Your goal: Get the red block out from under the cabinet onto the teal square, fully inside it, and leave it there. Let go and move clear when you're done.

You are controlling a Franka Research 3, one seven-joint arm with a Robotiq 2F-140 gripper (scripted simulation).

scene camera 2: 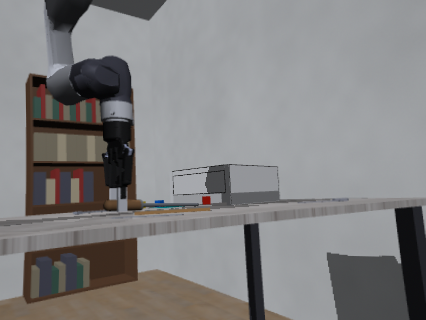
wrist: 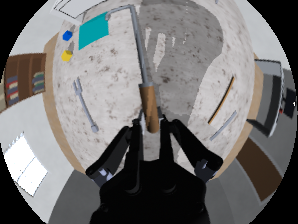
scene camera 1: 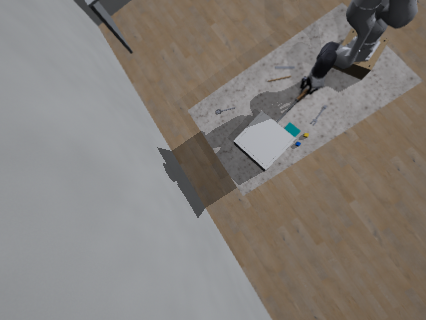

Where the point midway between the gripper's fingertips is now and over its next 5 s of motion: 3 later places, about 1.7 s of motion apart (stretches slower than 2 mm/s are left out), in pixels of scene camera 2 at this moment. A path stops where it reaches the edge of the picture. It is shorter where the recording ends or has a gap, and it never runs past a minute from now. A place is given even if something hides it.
My gripper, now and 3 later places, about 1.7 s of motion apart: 118, 211; 139, 210; 172, 207; 180, 206
